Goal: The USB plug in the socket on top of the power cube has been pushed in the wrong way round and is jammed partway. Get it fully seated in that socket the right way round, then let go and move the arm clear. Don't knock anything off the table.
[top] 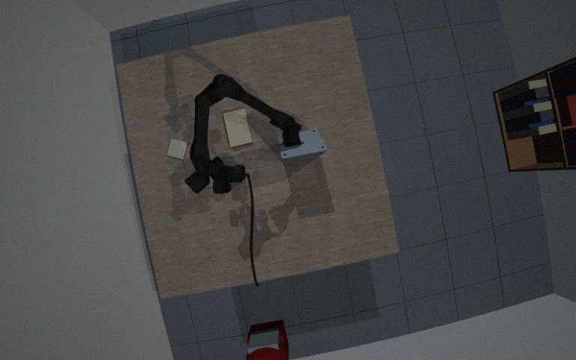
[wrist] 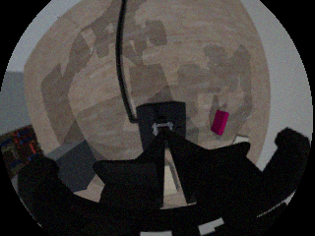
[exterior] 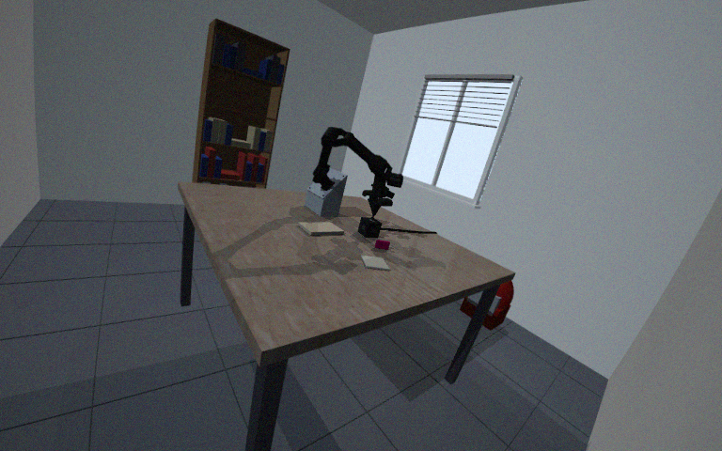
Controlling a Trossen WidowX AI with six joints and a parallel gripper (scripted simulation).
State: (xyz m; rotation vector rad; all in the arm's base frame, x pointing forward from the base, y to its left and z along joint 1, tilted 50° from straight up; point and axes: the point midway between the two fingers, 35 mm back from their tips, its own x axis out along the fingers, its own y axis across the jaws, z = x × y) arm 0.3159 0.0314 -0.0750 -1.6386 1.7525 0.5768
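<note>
The pale USB plug is 2 cm below my gripper tip. Also, from my gripper tip: magenta block: 15 cm ahead, 9 cm below, 6 cm to the right; pale book: 24 cm to the right, 10 cm below, 7 cm behind.
</note>
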